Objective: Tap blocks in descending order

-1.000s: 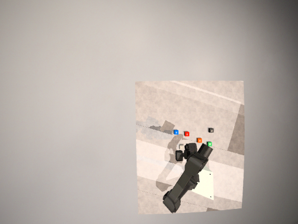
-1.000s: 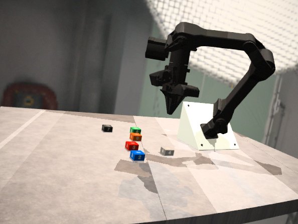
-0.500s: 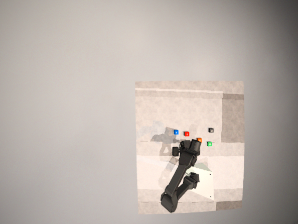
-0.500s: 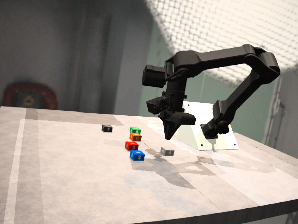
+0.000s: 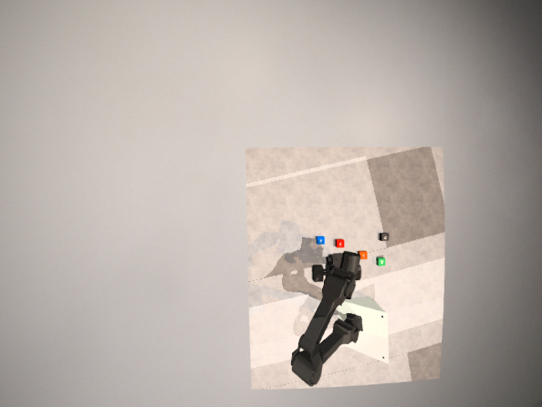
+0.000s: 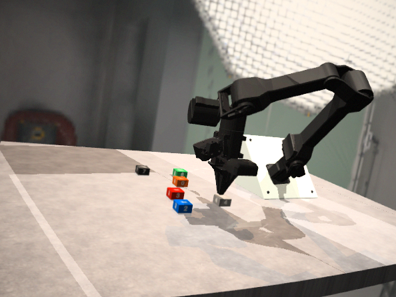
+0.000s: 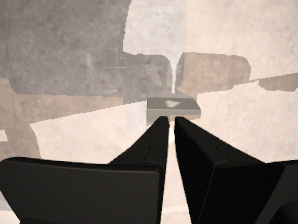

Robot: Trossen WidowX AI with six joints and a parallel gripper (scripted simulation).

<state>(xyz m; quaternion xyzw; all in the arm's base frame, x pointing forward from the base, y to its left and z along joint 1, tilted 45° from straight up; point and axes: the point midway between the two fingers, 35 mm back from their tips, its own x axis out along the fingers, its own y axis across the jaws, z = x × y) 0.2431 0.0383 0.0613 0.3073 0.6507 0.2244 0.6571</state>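
My gripper tip is now 1 cm past the grey block 4 and 2 cm above it. Also, from my gripper tip: blue block 2 (11 cm ahead, 3 cm to the left, 2 cm below); then orange block (2 cm ahead, 15 cm to the right, 2 cm below); then red block 3 (9 cm ahead, 6 cm to the right, 2 cm below).
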